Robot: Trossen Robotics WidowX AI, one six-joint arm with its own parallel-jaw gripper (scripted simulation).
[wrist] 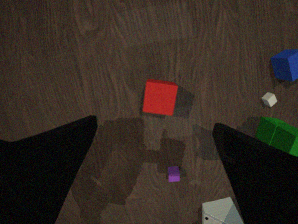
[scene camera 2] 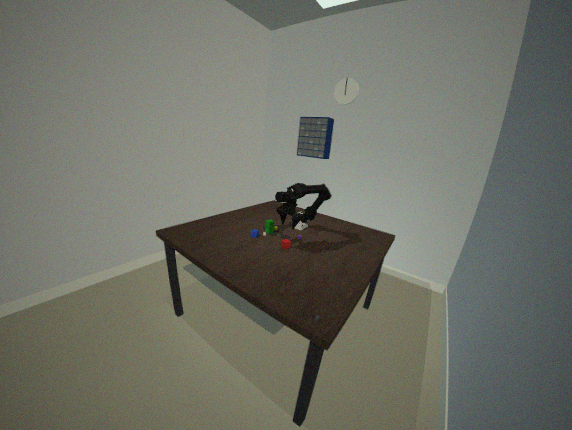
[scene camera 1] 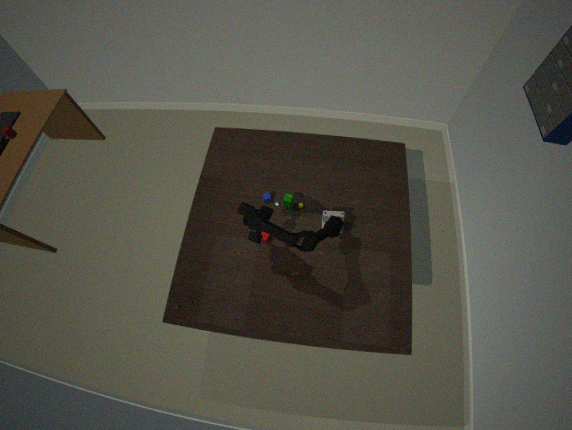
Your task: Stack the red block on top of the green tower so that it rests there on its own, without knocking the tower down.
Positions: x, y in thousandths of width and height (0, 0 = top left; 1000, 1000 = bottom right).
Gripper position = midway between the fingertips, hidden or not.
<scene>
My gripper (wrist: 522, 560) is open, with nothing in its grasp. Also in view: a red block (wrist: 535, 431).
</scene>
